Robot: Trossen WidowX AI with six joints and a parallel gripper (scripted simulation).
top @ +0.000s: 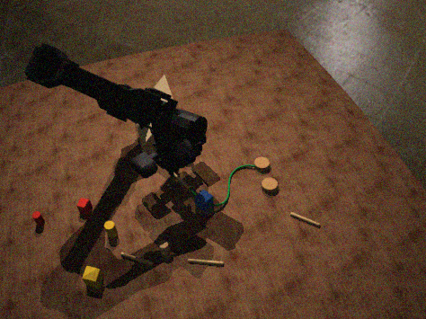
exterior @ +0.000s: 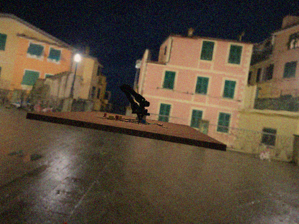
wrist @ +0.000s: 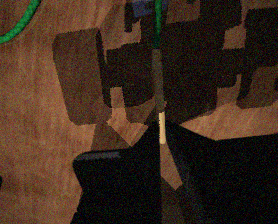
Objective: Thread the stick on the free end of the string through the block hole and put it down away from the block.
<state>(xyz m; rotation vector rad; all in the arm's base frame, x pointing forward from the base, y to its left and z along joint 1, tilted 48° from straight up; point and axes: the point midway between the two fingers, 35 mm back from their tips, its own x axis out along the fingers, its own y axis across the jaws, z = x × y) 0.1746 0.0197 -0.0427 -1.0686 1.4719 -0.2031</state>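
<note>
My gripper tip is 4 cm short of the thin wooden stick, 2 cm to the right of it and 1 cm below it. Round my gripper tip: wooden peg 22 cm ahead, 5 cm to the right, 1 cm above; yellow cylinder 17 cm to the right, 15 cm ahead, 2 cm above; blue cube 11 cm ahead, 6 cm to the left, 2 cm above.
</note>
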